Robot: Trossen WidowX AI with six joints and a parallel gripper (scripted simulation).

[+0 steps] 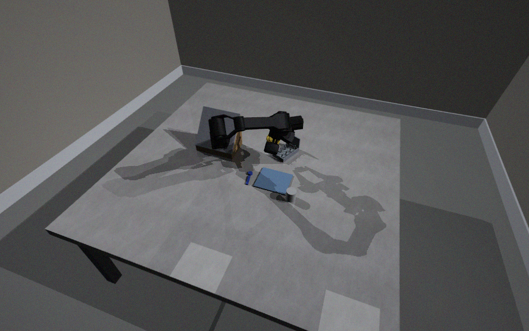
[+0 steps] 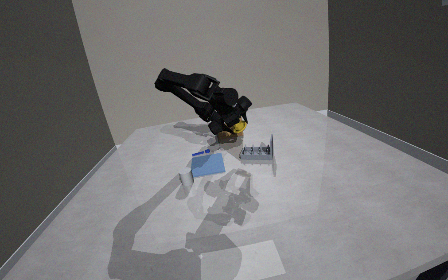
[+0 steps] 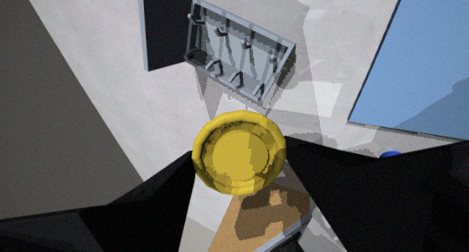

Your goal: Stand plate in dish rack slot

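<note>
The grey dish rack is 5 cm ahead of my gripper tip, 5 cm to the left of it and 8 cm below it. From my gripper tip the other things lie so: blue mat (7 cm ahead, 15 cm to the right, 10 cm below); then yellow plate (1 cm above); then white cup (18 cm ahead, 22 cm to the right, 8 cm below).
</note>
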